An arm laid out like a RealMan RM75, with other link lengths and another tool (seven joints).
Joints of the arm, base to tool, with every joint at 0 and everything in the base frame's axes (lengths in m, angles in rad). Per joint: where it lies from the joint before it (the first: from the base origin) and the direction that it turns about. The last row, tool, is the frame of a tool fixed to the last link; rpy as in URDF.
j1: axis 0 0 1 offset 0 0 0.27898
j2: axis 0 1 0 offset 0 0 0
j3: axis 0 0 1 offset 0 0 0.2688
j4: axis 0 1 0 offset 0 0 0
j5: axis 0 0 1 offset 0 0 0.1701
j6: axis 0 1 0 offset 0 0 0
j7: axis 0 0 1 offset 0 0 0.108
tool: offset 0.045 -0.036 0.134 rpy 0 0.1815 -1.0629
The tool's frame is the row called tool.
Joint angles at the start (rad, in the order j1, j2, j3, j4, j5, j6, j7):
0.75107, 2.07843, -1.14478, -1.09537, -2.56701, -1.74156, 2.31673
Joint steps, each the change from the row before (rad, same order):
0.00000, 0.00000, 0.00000, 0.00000, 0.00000, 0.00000, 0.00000
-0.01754, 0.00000, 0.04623, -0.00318, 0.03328, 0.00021, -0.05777
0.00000, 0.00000, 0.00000, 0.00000, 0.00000, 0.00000, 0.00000
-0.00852, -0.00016, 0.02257, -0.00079, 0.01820, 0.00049, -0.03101
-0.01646, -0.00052, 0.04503, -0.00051, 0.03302, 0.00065, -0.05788
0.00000, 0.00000, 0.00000, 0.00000, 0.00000, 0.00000, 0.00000
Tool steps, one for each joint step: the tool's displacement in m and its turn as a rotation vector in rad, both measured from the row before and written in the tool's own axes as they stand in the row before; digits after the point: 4 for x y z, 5 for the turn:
0.0000, 0.0000, 0.0000, 0.00000, 0.00000, 0.00000
-0.0029, -0.0033, 0.0005, 0.04202, -0.04947, -0.01104
0.0000, 0.0000, 0.0000, 0.00000, 0.00000, 0.00000
-0.0015, -0.0021, 0.0001, 0.02326, -0.02449, -0.00783
-0.0019, -0.0040, -0.0003, 0.04668, -0.04319, -0.01119
0.0000, 0.0000, 0.0000, 0.00000, 0.00000, 0.00000

